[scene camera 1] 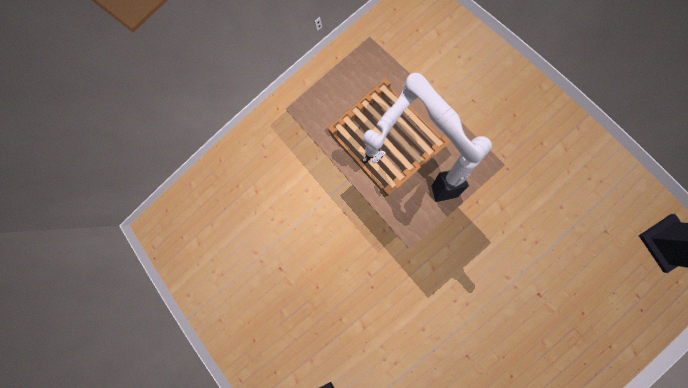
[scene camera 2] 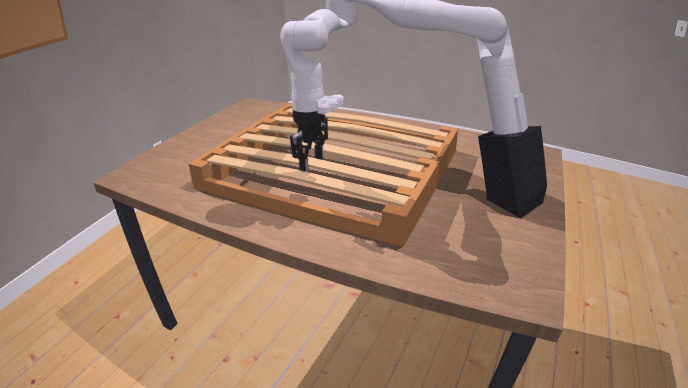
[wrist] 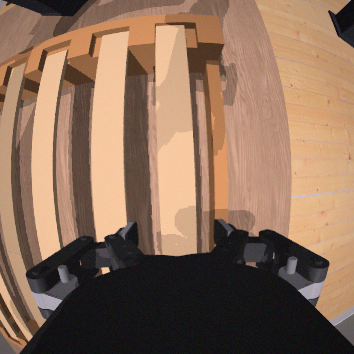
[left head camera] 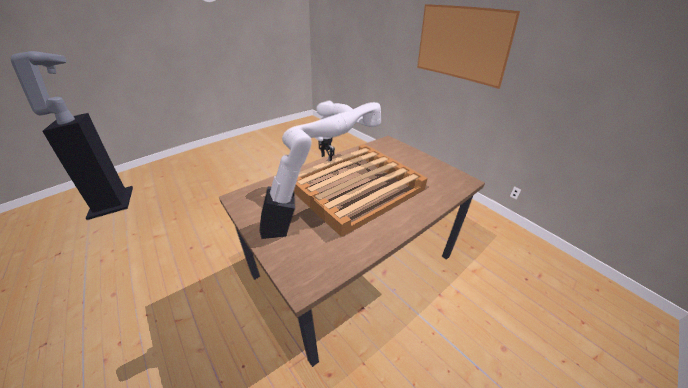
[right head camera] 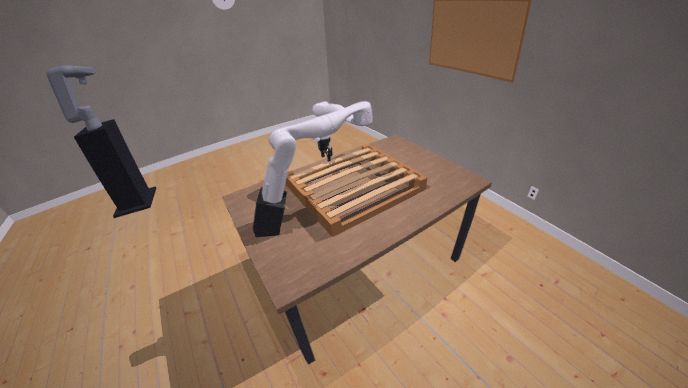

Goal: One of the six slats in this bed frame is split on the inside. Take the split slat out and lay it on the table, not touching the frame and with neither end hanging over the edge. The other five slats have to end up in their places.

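Note:
The orange-brown bed frame (left head camera: 387, 206) (scene camera 2: 300, 207) (wrist: 217, 125) lies on the table, with several pale slats across it, their visible ends in the notches. My gripper (left head camera: 327, 155) (scene camera 2: 311, 162) (wrist: 175, 231) is open and empty and points down over the end slat (scene camera 2: 360, 189) (wrist: 175, 170), the one nearest scene camera 2. In the wrist view this slat runs between the two fingertips. The neighbouring slat (scene camera 2: 360, 174) (wrist: 109, 140) lies left of the left fingertip in the wrist view. I cannot tell which slat is split; no crack shows on the visible faces.
The brown table (left head camera: 320, 260) (scene camera 2: 300, 250) extends around the frame, with a narrow strip between the frame's side rail and the table edge near scene camera 2. My arm's black base (left head camera: 275, 220) (scene camera 2: 515, 170) stands beside one end of the frame. A grey arm on a black stand (left head camera: 80, 165) is farther off.

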